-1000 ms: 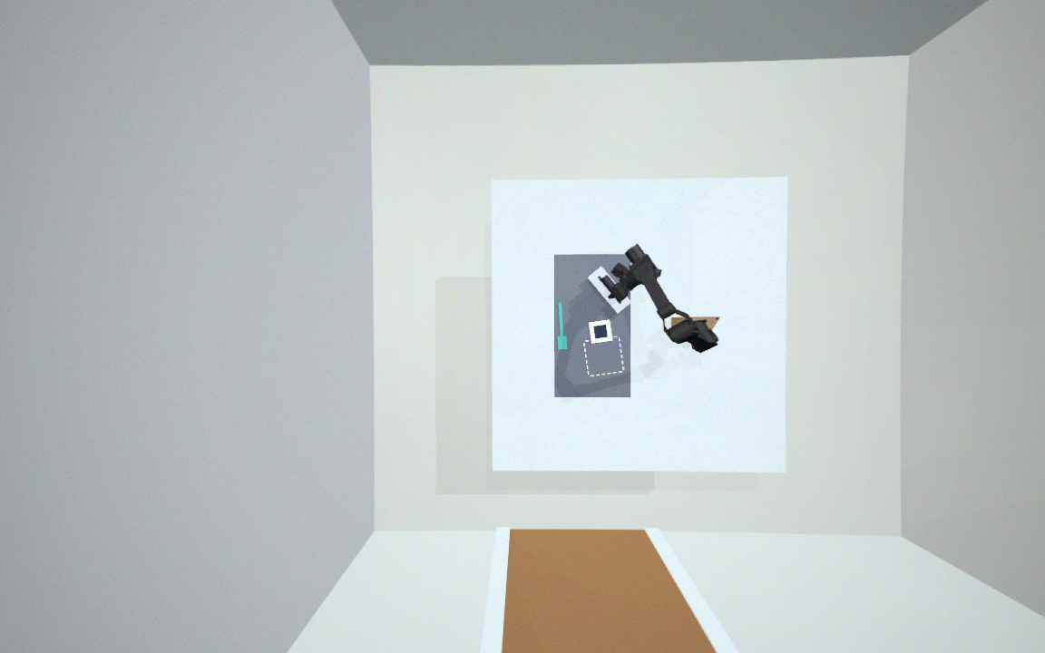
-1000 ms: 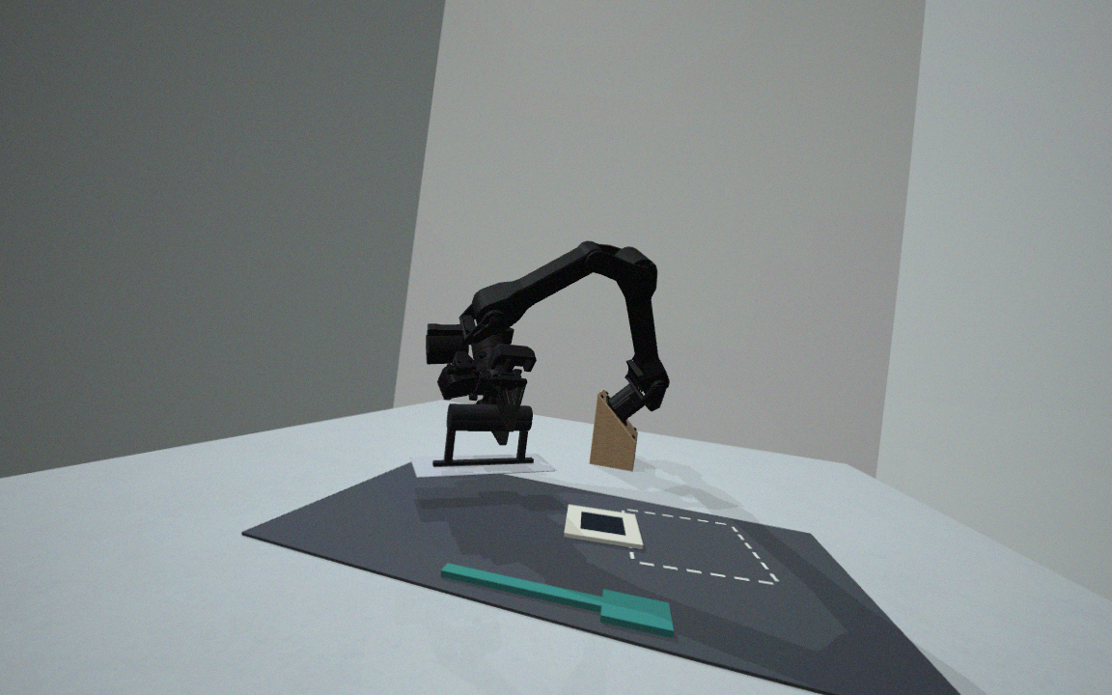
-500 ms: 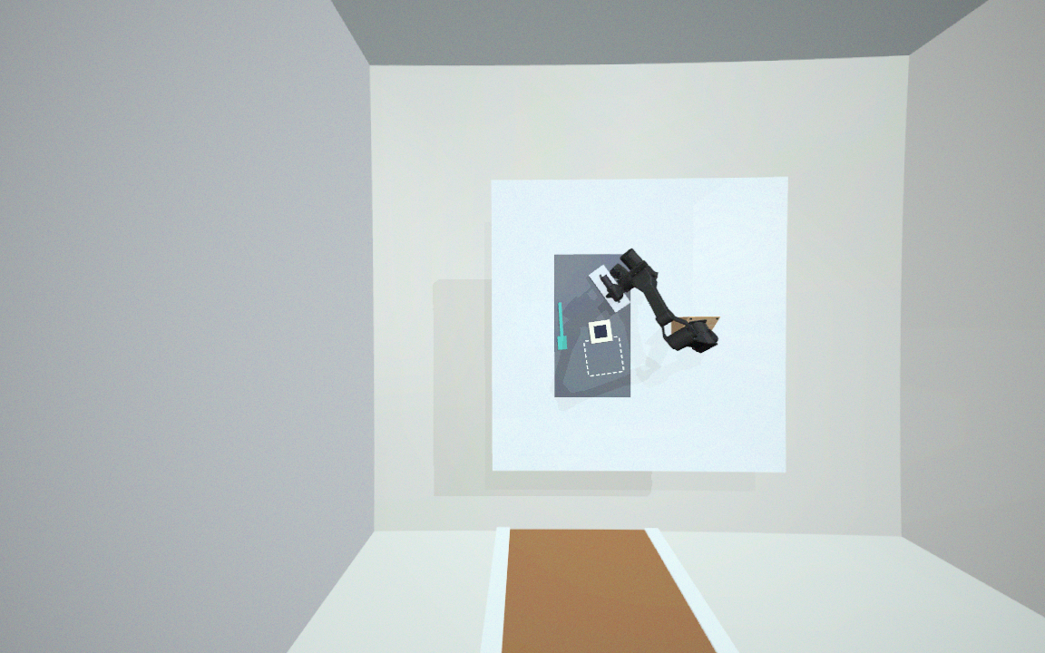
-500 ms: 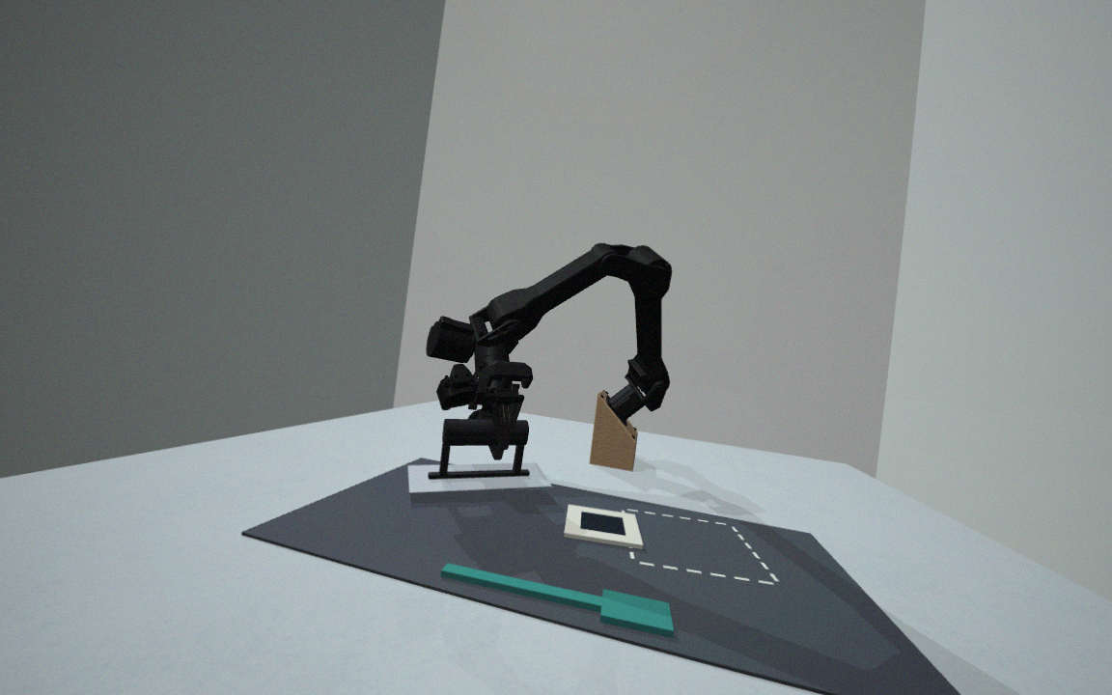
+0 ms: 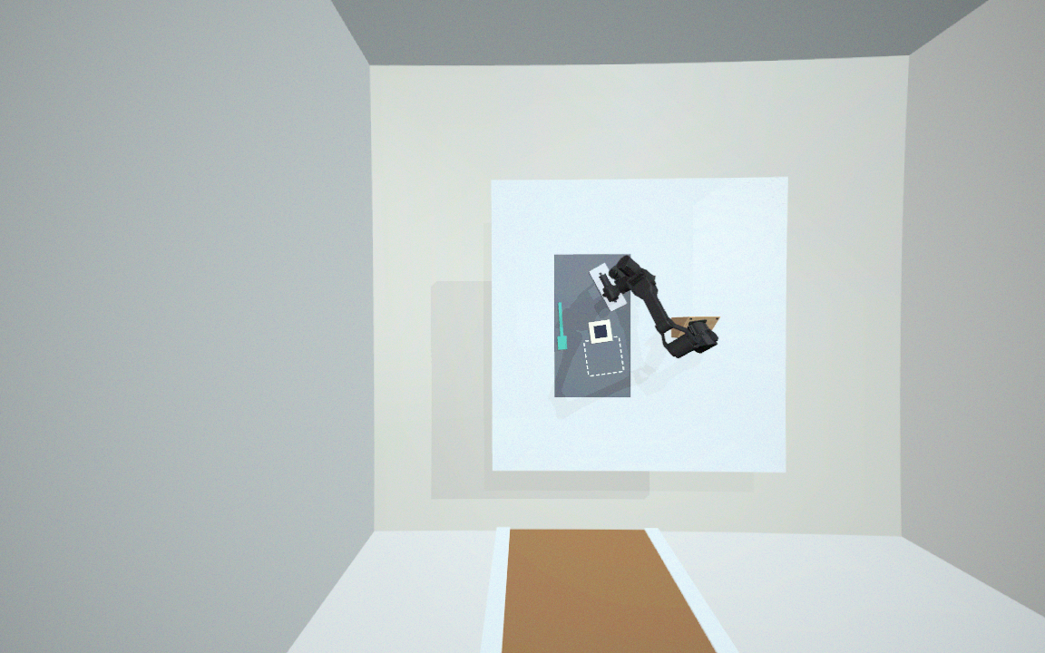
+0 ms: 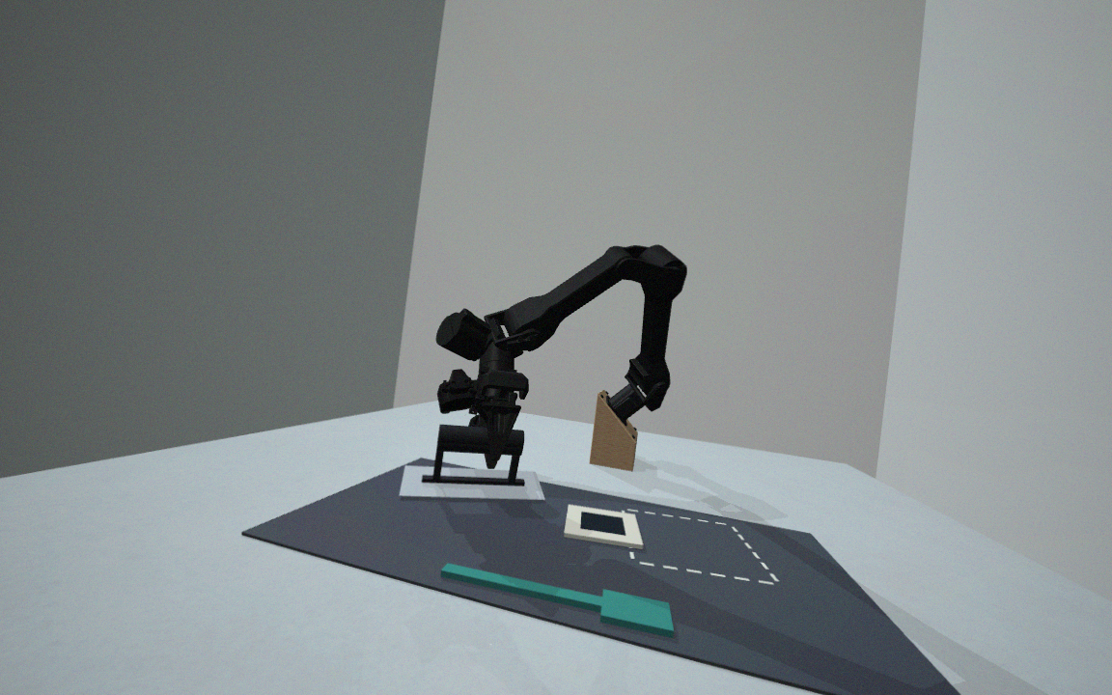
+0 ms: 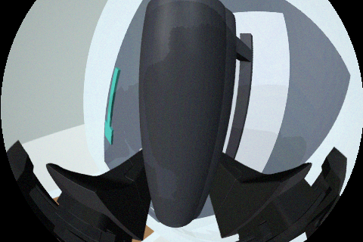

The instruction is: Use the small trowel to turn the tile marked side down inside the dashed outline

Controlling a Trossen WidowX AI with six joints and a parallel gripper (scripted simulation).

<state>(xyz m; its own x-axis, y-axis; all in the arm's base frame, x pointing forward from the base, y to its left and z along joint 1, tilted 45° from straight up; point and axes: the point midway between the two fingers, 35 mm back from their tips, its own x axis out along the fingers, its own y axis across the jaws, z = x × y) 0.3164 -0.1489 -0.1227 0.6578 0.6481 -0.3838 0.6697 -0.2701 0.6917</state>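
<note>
The dark mat is 60 mm ahead of my gripper tip, 130 mm to the left of it and 70 mm below it. From my gripper tip the other things lie so: teal trowel (200 mm ahead, 130 mm to the left, 50 mm below); then cream tile (30 mm ahead, 160 mm to the left, 50 mm below).
</note>
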